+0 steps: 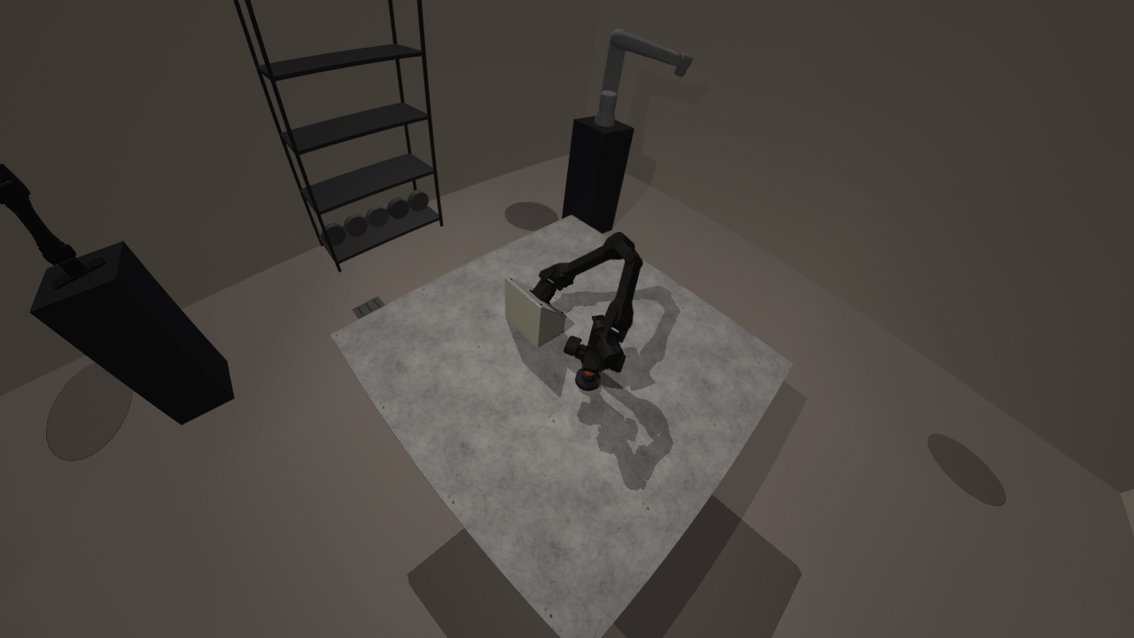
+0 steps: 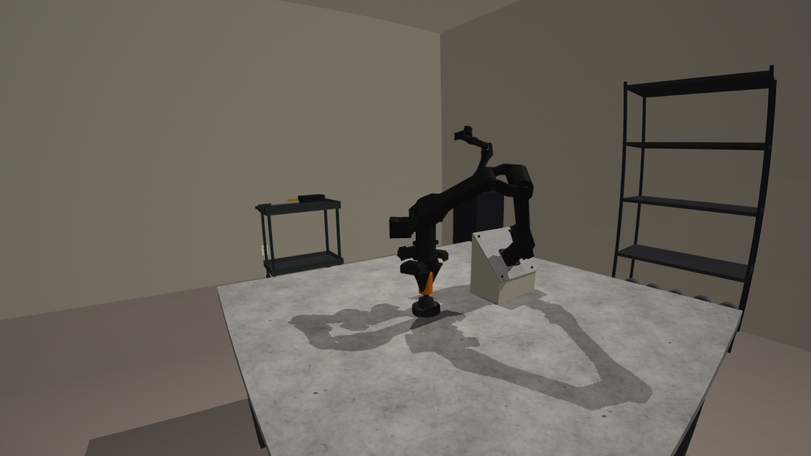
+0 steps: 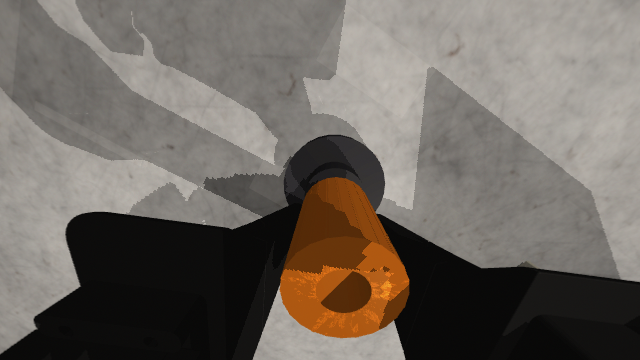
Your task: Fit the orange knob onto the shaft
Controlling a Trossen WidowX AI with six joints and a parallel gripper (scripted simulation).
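Now: gripper tip 20 mm below the orange knob. The rest, counted from my gripper tip: dark round pedestal 40 mm below.
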